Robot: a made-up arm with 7 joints.
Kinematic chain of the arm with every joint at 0, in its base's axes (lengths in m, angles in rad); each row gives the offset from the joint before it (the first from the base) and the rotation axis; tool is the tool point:
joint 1: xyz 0 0 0.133 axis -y
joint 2: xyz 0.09 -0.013 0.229 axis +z
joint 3: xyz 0.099 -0.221 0 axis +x
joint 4: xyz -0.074 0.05 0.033 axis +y
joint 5: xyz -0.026 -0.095 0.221 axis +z
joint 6: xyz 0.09 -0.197 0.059 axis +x
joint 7: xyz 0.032 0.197 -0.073 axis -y
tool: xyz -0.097 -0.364 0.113
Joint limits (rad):
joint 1: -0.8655..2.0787
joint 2: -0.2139..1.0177
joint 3: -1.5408..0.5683
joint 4: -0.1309..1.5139
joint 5: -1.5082..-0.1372
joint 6: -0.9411..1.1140
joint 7: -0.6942..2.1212
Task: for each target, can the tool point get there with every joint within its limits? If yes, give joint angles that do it. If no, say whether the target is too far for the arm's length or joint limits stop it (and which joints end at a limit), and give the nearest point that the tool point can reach.
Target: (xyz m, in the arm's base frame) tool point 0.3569 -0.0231 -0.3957
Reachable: no: joint limits stop it (at a limit: joint 1, joint 2, joint 3, joint 4, joint 5, joint 7) | nearest point 0.4636 -0.1125 -0.4084 | short by 0.140 m
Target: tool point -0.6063 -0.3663 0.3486
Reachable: yes | joints 1.3949 0.9128 -0.8045 -0.0027 -0.7463 -0.0798 0.7067
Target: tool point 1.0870 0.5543 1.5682
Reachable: no: too far | nearest point 0.5506 0.1231 0.8599 | short by 0.988 m
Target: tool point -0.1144 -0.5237 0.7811
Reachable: yes | joints 0.2066 0.0322 -0.2649 0.2950 -0.3856 -0.3571 0.9305
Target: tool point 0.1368 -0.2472 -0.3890
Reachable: no: joint limits stop it (at a limit: joint 1, joint 2, joint 3, joint 4, joint 5, joint 7) | nearest point -0.0032 -0.3125 -0.3440 | short by 0.161 m
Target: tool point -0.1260 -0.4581 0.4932
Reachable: yes | joints 0.6966 0.5546 0.0315 0.0148 -0.8694 0.9009 0.9295
